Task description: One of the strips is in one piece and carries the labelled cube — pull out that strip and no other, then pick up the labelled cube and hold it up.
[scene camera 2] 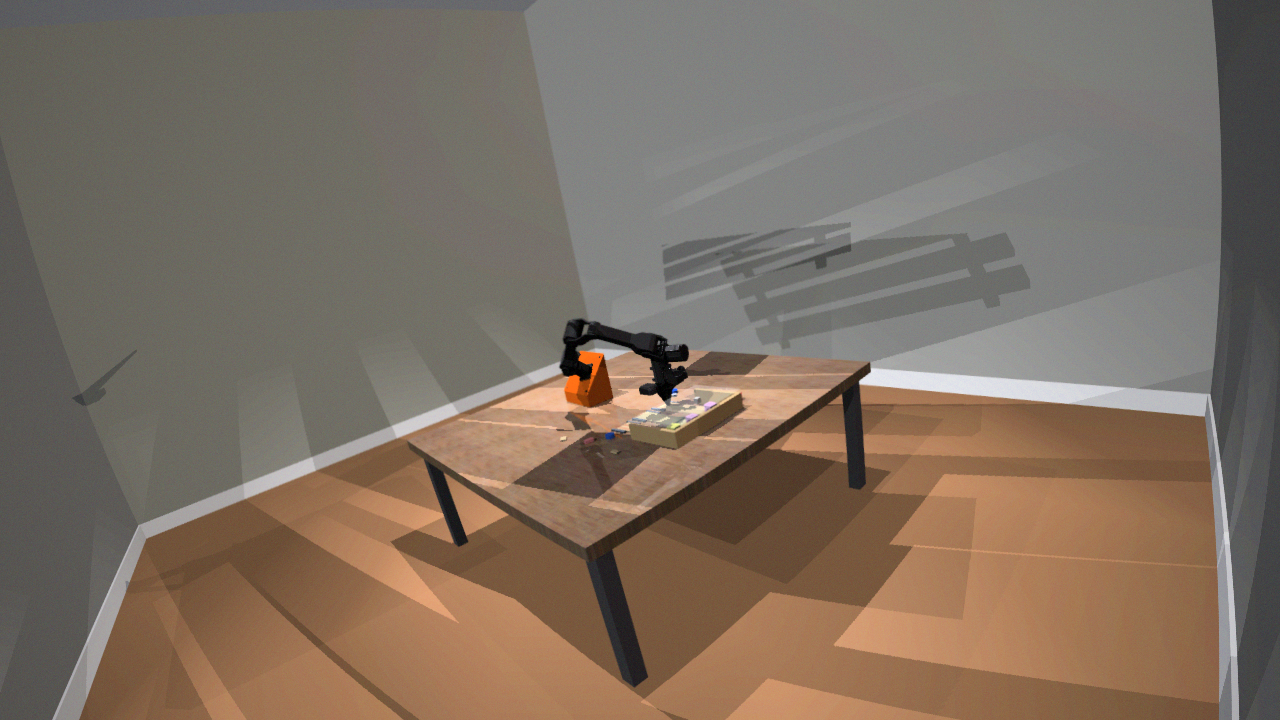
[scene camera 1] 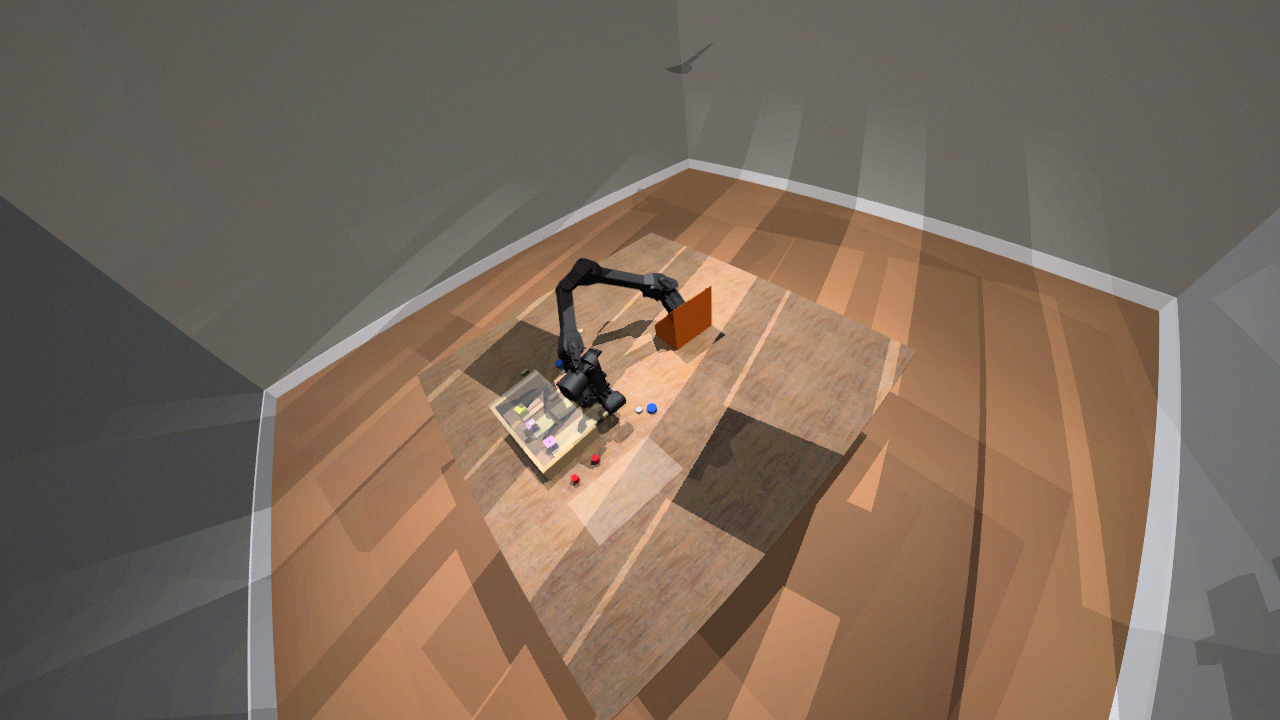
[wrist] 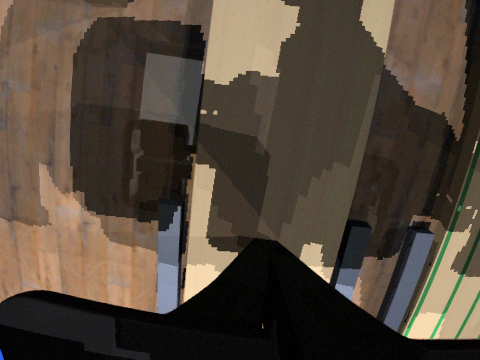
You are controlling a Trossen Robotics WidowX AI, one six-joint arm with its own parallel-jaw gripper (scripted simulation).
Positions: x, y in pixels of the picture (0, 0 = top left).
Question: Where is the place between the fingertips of the gripper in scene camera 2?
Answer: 668, 405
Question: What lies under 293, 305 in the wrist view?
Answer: The gripper.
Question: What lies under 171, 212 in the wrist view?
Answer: A grey-blue bar.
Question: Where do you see a grey-blue bar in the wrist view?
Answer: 356, 234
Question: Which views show the gripper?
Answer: Scene camera 2, scene camera 1 and the wrist view: all of them.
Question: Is the gripper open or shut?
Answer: Shut.
